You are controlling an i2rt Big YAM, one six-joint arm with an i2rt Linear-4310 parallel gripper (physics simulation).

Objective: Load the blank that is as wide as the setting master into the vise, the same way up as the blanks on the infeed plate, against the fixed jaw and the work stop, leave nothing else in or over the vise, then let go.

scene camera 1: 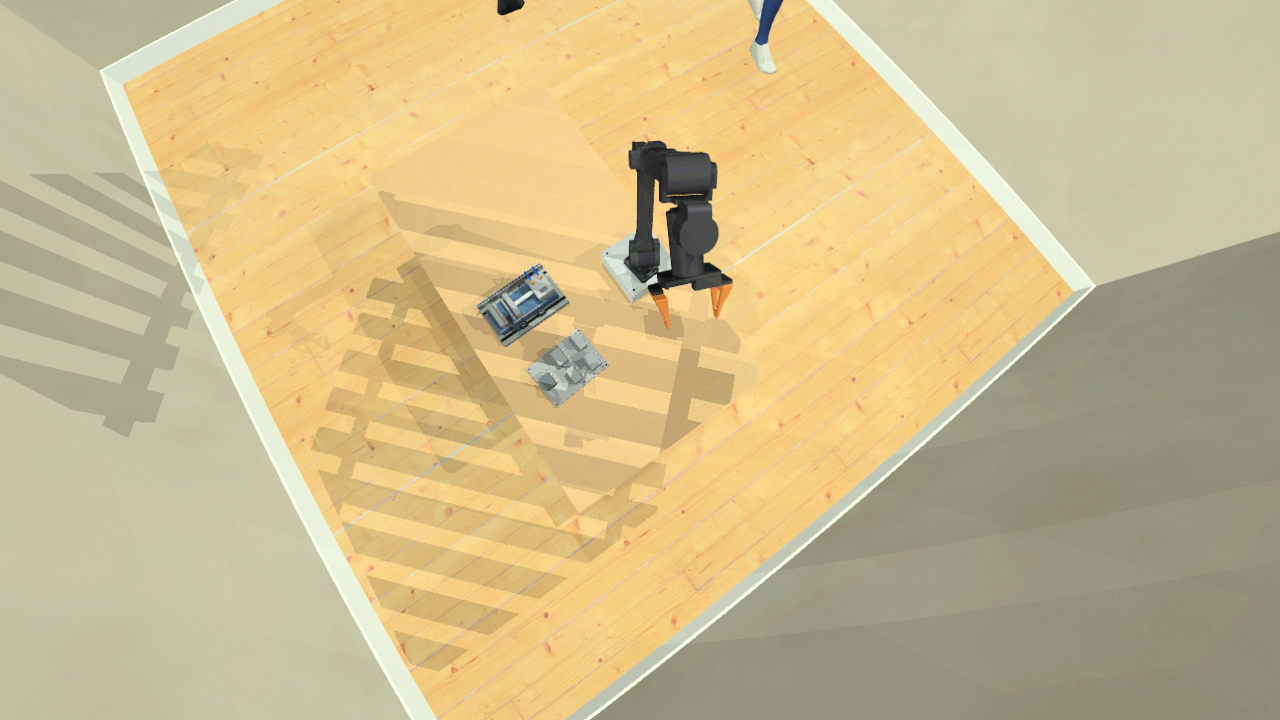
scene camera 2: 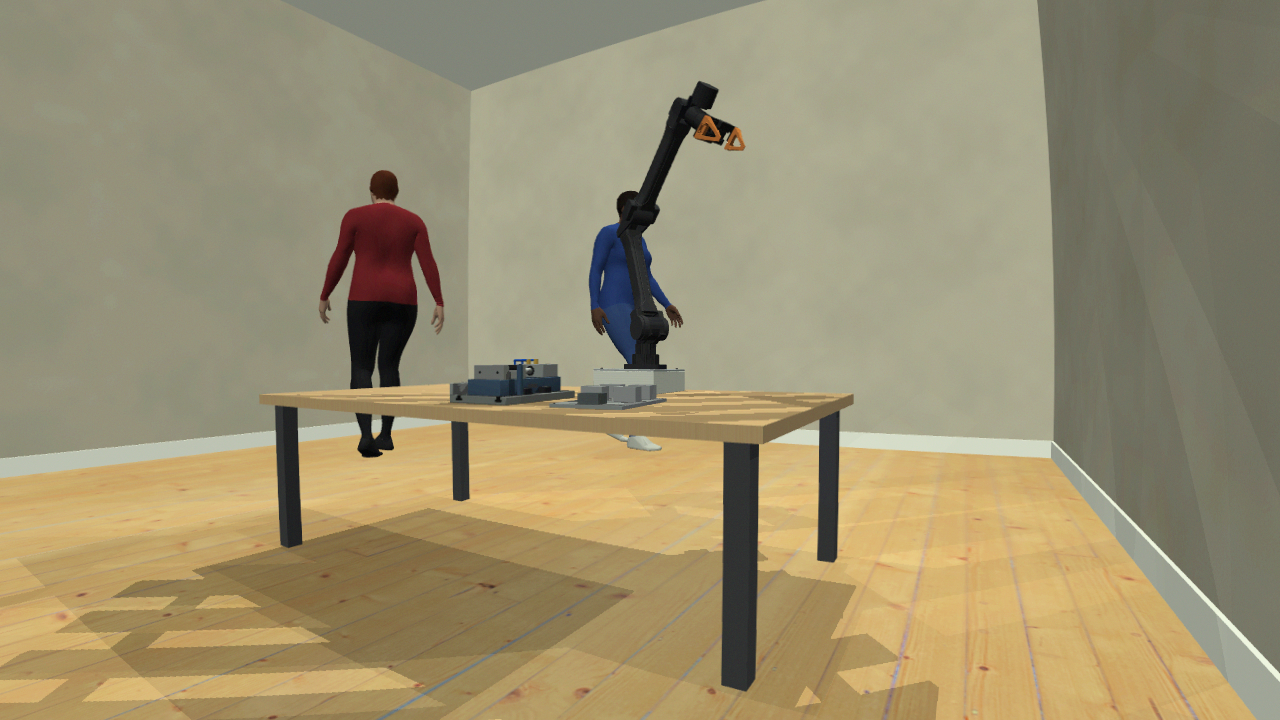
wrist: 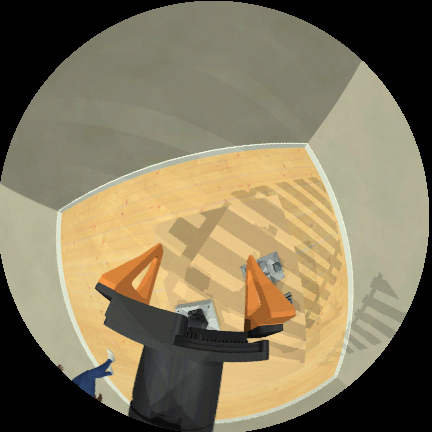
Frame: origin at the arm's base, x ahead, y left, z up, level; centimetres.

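Seen in the pictures: gripper, fingertip midpoint: [scene camera 1: 692,322] [scene camera 2: 732,143] [wrist: 203,253]; arm's base at its link origin: [scene camera 1: 641,266] [scene camera 2: 645,369] [wrist: 197,317].
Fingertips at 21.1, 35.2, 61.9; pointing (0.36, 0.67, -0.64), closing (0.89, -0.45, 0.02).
Observation:
Pixels of each thing's top centre, then the offset from my fingertips to it, as dx, dy, dz. Level surfaces: height alone.
- vise at its top centre: [scene camera 2: 514,363] [scene camera 1: 517,297] +22.9, -54.7, -59.4
- infeed plate at its top centre: [scene camera 2: 610,400] [scene camera 1: 567,366] [wrist: 263,272] +25.3, -24.4, -68.5
- wooden table at its surface level: dz -69.4
The vise [scene camera 1: 522,304] [scene camera 2: 514,383], blue and grey with a small blue and yellow part on top, stands on the table. In the wrist view a small dark bit of it shows beside the right finger. The infeed plate [scene camera 1: 556,394] [scene camera 2: 617,405], light grey, lies beside the vise and carries several grey blanks [scene camera 1: 580,341] [scene camera 2: 592,394]. In the wrist view the plate and blanks show partly behind the right finger. Which block is the setting master, and the widths, are too small to tell. My gripper [scene camera 1: 691,322] [scene camera 2: 722,141] [wrist: 203,253] is open and empty, high above the table and to one side of the vise and plate.
The arm's white base [scene camera 1: 617,271] [scene camera 2: 617,379] [wrist: 212,312] stands on the wooden table [scene camera 2: 358,400] near the vise and plate. Behind the table are a person in red [scene camera 2: 383,250] and a person in blue [scene camera 2: 611,268].

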